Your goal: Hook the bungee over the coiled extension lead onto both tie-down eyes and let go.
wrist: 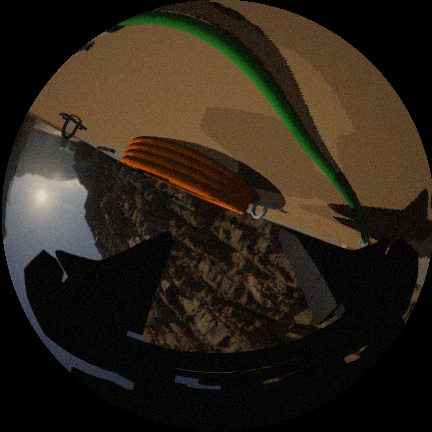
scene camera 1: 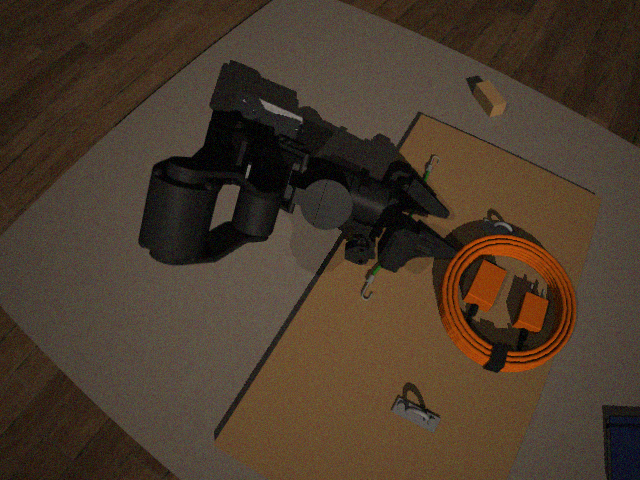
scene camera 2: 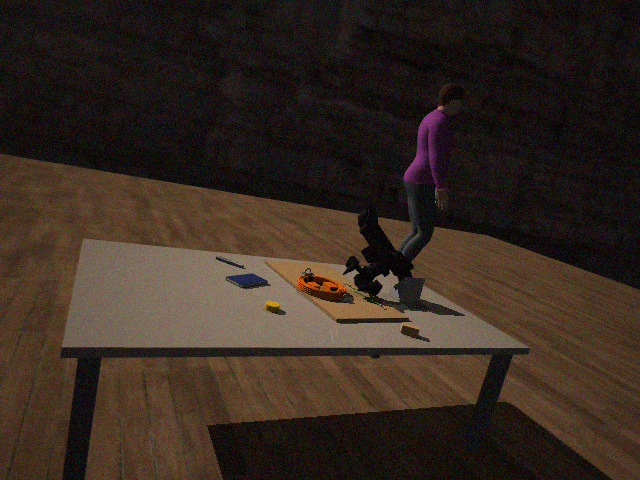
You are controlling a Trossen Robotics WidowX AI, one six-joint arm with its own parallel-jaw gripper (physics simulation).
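Places are measured from the arm's base along level axes (x ahead, y left, z up), in metres.
Where they show: gripper, fingertip midpoint: (wrist: 226,234) (scene camera 1: 451,233) (scene camera 2: 350,281); arm's base, origin of the base link: (scene camera 1: 251,142) (scene camera 2: 407,284).
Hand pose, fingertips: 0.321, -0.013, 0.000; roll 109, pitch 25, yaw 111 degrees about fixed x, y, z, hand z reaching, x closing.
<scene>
Things, the pixels of their top centre, and the offset from my fingertips, as dx, dy, dz. Level surfaces: height alone.
- green bungee, middle of its top: (wrist: 362,203) (scene camera 1: 402,219) -0.074, +0.019, -0.045
- wooden board, its level: dz -0.052
- orange coiled lead, middle of its top: (scene camera 1: 512,296) (wrist: 182,189) (scene camera 2: 322,282) +0.110, -0.039, -0.021
- eye, middle of its top: (scene camera 1: 419,411) (wrist: 64,138) +0.054, -0.233, -0.025
- small wooden block, middle of its top: (scene camera 1: 491,92) (scene camera 2: 410,325) -0.027, +0.337, -0.034
- blue book, middle of its top: (scene camera 2: 247,278) +0.386, -0.148, -0.052
- yellow disc, middle of its top: (scene camera 2: 272,303) +0.407, +0.105, -0.045
- dark pen, middle of its top: (scene camera 2: 230,260) +0.368, -0.367, -0.052
The green bungee (scene camera 1: 375,270) (scene camera 2: 372,299) (wrist: 270,95) lies across the wooden board (scene camera 1: 330,361) (scene camera 2: 361,313) (wrist: 150,85), its middle hidden under the gripper in scene camera 1. Its pale end hooks (scene camera 1: 367,293) (scene camera 1: 433,159) are free of both eyes. The orange coiled lead (scene camera 1: 568,299) (scene camera 2: 320,294) (wrist: 185,170) lies on the board. One tie-down eye (scene camera 1: 500,225) (wrist: 258,211) is beside the coil; the other eye (scene camera 1: 416,412) (scene camera 2: 308,272) (wrist: 70,127) stands apart. My gripper (scene camera 1: 452,233) (wrist: 226,234) is open and empty, its fingers pointing toward the coil's near side, above the board.
A small wooden block (scene camera 1: 490,98) (scene camera 2: 409,329) lies off the board. A blue book (scene camera 1: 624,444) (scene camera 2: 246,279), a yellow disc (scene camera 2: 271,305) and a dark pen (scene camera 2: 230,261) lie on the table beyond the coil. A person in purple (scene camera 2: 431,149) stands behind the table.
</scene>
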